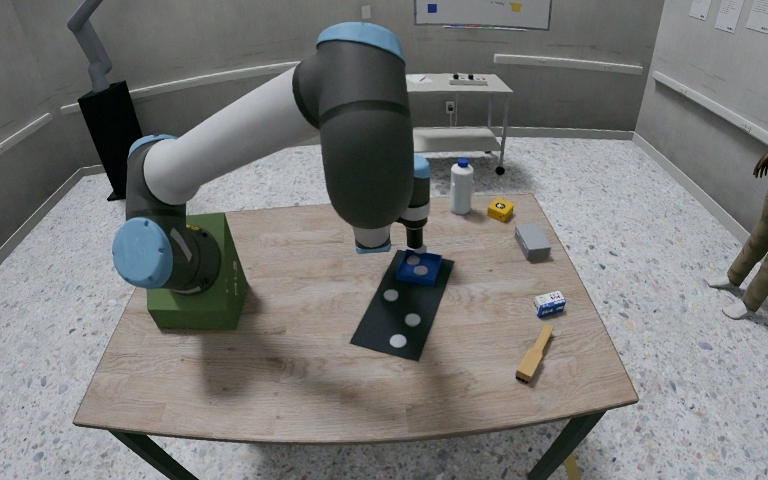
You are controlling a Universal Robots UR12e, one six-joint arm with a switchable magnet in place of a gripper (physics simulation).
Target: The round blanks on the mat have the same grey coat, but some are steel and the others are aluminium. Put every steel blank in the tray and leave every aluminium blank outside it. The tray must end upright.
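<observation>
The magnet (pixel 415 244) points down just above the back edge of the blue tray (pixel 437 272). A pale round blank (pixel 419 249) is held against its lower face, partly hidden by the tool. The tray stands upright on the far end of the black mat (pixel 376 322). Two grey blanks lie inside it, one blank (pixel 412 260) at the back left and another blank (pixel 420 270) nearer the front. Three more lie apart on the mat: a blank (pixel 390 294) in front of the tray at the left, a blank (pixel 412 319) farther forward, and a blank (pixel 398 340) near the front edge.
A white bottle (pixel 461 189) and a yellow box (pixel 500 210) stand at the back right. A grey box (pixel 532 242), a small blue-and-white box (pixel 549 303) and a wooden-handled brush (pixel 533 355) are along the right side. The arm's green base (pixel 198 316) is at the left.
</observation>
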